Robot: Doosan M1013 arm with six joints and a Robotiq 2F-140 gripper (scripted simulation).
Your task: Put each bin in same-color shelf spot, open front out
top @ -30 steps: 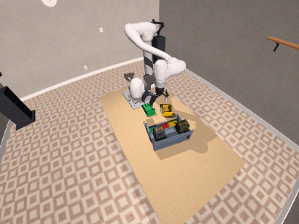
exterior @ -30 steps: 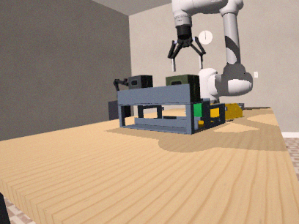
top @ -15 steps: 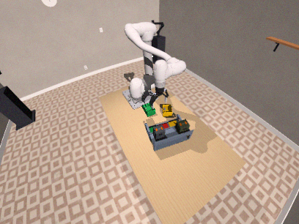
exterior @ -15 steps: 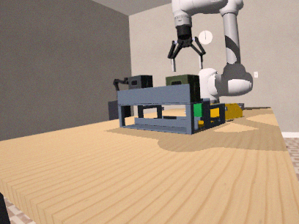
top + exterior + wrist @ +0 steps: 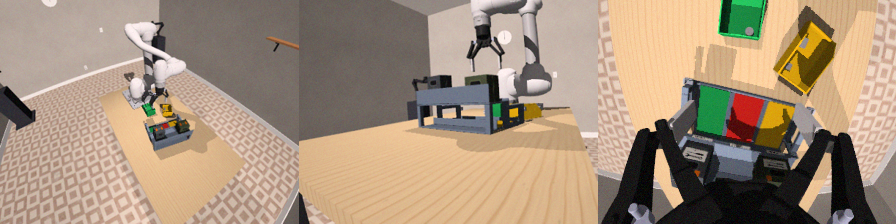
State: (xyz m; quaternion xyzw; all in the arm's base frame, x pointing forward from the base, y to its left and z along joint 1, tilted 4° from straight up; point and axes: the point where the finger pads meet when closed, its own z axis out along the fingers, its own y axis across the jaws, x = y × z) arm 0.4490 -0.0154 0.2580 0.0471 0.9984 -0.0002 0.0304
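Now: the yellow bin 220 mm below my hand, 170 mm to the left of it and 50 mm behind it. Round my hand: dark box (200 mm ahead, 160 mm to the right, 100 mm below); green bin (220 mm below, 190 mm behind, 10 mm to the left).
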